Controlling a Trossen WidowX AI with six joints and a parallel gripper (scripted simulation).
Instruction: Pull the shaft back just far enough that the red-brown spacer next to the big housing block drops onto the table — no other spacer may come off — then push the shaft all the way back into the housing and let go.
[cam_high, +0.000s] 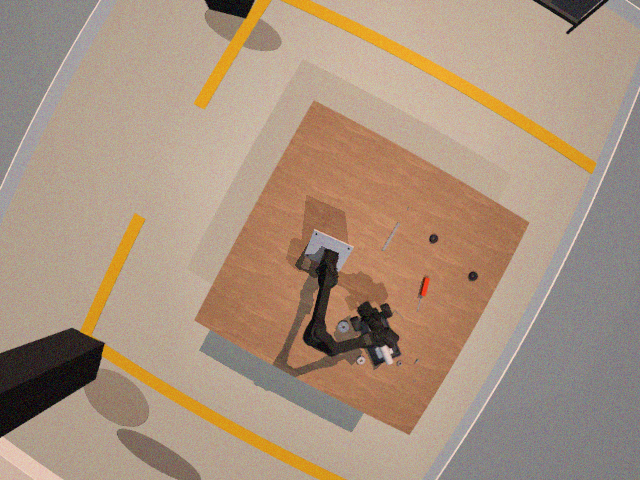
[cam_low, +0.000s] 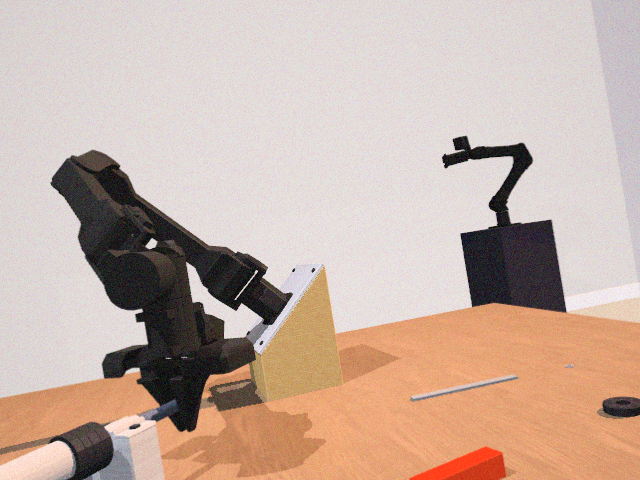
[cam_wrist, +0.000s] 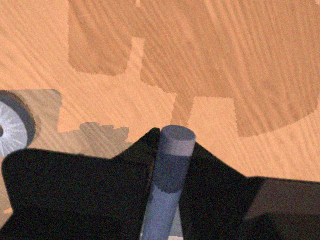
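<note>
Now: gripper tip 50 mm short of the blue-grey shaft, 60 mm to the left of it and 30 mm below it. Round my gripper tip: black collar (110 mm ahead, 120 mm to the right, 30 mm above); orange-red ring (120 mm ahead, 130 mm to the right, 30 mm below); black spacer (100 mm ahead, 110 mm to the right, 30 mm above).
</note>
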